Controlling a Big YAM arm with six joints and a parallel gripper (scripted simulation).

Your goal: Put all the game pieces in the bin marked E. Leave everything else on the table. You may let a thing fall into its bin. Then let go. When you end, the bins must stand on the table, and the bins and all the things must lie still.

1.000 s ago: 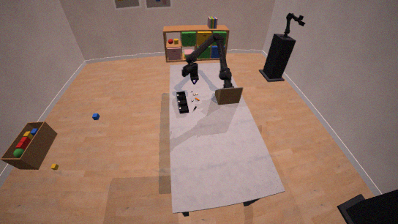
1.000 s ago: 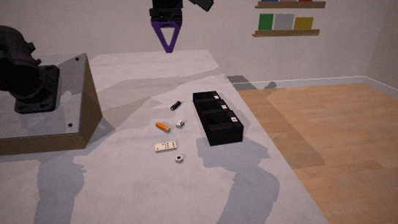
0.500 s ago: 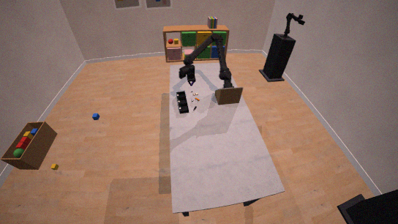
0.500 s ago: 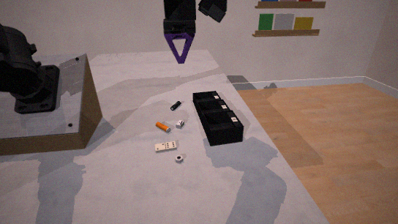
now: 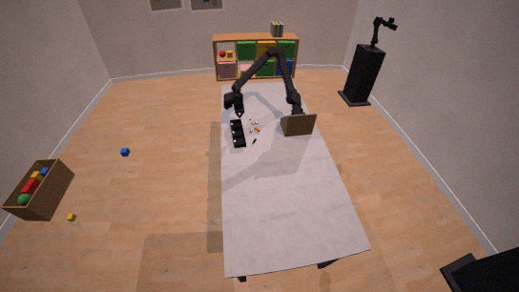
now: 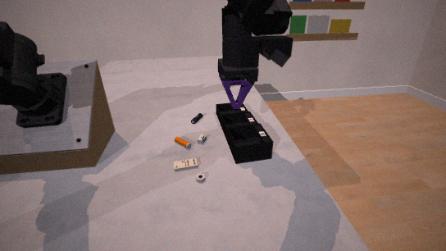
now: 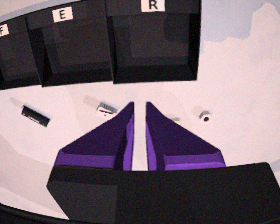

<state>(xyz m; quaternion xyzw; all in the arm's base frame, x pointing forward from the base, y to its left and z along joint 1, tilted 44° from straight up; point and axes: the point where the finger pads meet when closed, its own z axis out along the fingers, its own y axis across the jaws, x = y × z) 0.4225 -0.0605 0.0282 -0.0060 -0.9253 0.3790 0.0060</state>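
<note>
My gripper is now 90 mm above the black three-compartment bin tray, 70 mm to the right of it and 20 mm short of it. The rest, counted from my hand: grey metal nut: 110 mm below, 90 mm to the right, 90 mm behind; then cream domino: 120 mm behind, 110 mm below, 50 mm to the right; then orange battery: 130 mm behind, 110 mm below, 40 mm to the left.
</note>
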